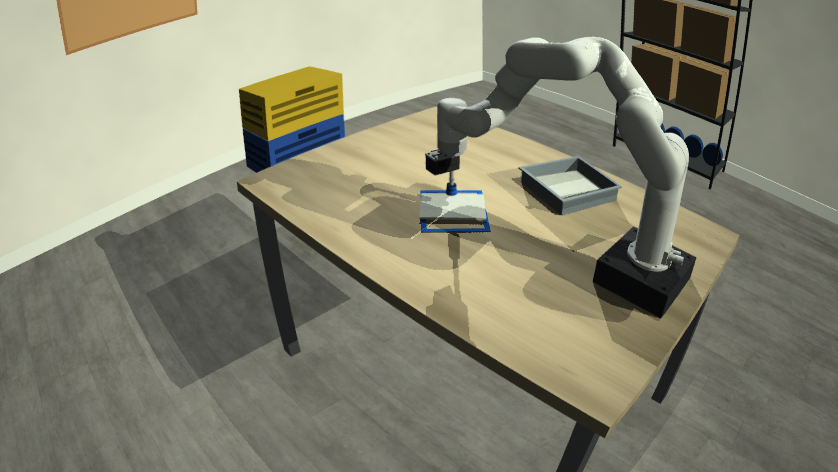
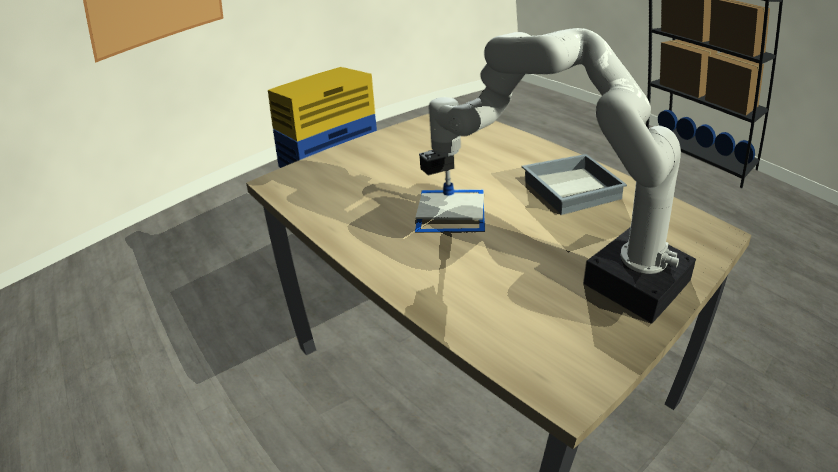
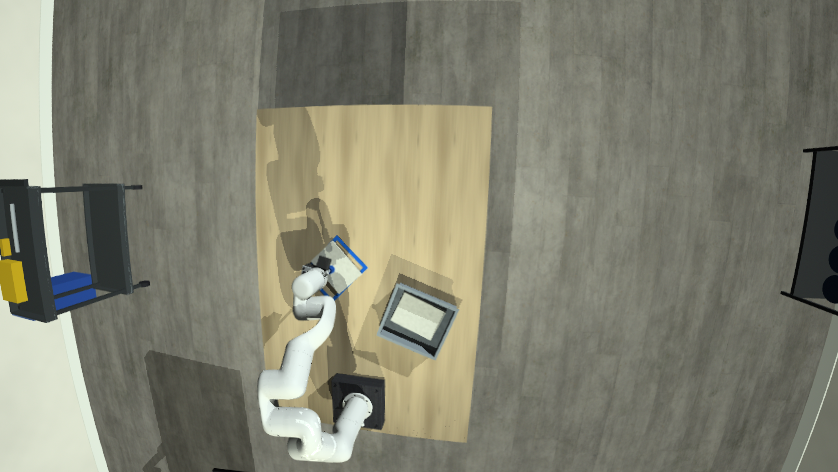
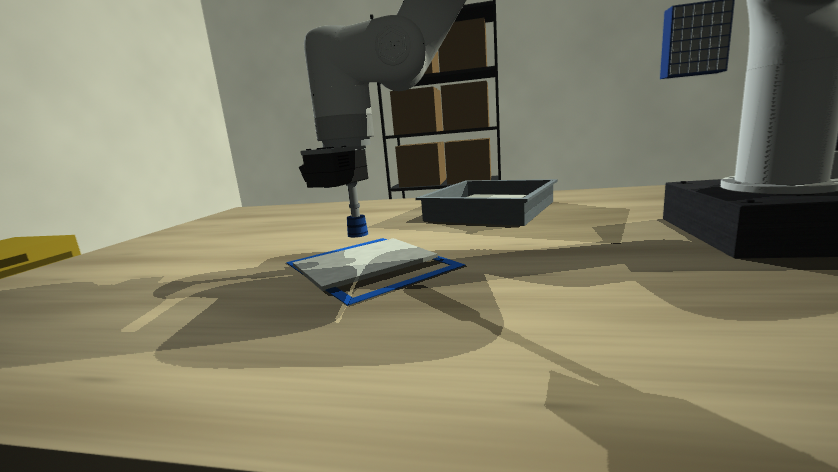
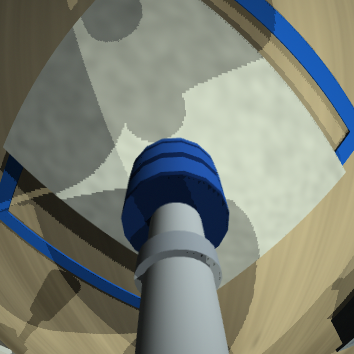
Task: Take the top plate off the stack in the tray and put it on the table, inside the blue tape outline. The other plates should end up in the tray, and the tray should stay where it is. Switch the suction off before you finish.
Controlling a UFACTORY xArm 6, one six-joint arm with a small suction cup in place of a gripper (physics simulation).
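Places are measured from the arm's base along level axes (x right, y ahead, z up), in centimetres.
Where they show: hand, tool point: [image 1: 451, 193] [image 2: 448, 193] [image 3: 331, 269] [image 4: 358, 234] [image 5: 173, 180]; arm's base, link origin: [image 1: 649, 256] [image 2: 644, 257] [image 3: 357, 405] [image 4: 778, 186].
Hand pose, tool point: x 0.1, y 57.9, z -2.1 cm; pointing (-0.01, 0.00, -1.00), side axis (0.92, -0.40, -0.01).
Observation:
Each offset is from my tool point to the top centre of the thing. Level surfaces: height alone.
The grey-white plate @(dz -3.6, dx +0.3, dy -0.3 cm) [image 1: 445, 209] [image 2: 442, 209] [image 3: 350, 271] [image 4: 398, 253] [image 5: 275, 150] lies on the table at the blue tape outline [image 1: 457, 230] [image 2: 463, 229] [image 3: 351, 252] [image 4: 404, 283] [image 5: 314, 65]. Part of the outline is hidden, and I cannot tell whether the plate overlaps the tape. My suction cup [image 1: 451, 189] [image 2: 448, 188] [image 3: 331, 269] [image 4: 357, 227] [image 5: 175, 160] hangs a little above the plate, apart from it, holding nothing. The grey tray @(dz +0.7, dx +29.5, dy -23.7 cm) [image 1: 589, 199] [image 2: 592, 199] [image 3: 405, 346] [image 4: 472, 211] holds a pale plate @(dz -2.0, dx +29.8, dy -22.3 cm) [image 1: 565, 186] [image 2: 577, 182] [image 3: 417, 316]; what lies beneath is hidden.
The black robot base [image 1: 639, 275] [image 2: 633, 281] [image 3: 375, 386] [image 4: 774, 228] stands at one end of the table @(dz -4.3 cm) [image 1: 527, 328] [image 2: 498, 328] [image 3: 410, 175] [image 4: 351, 410], near the tray. Yellow and blue cases [image 1: 293, 117] [image 2: 322, 111] and a shelf rack stand beyond the table.

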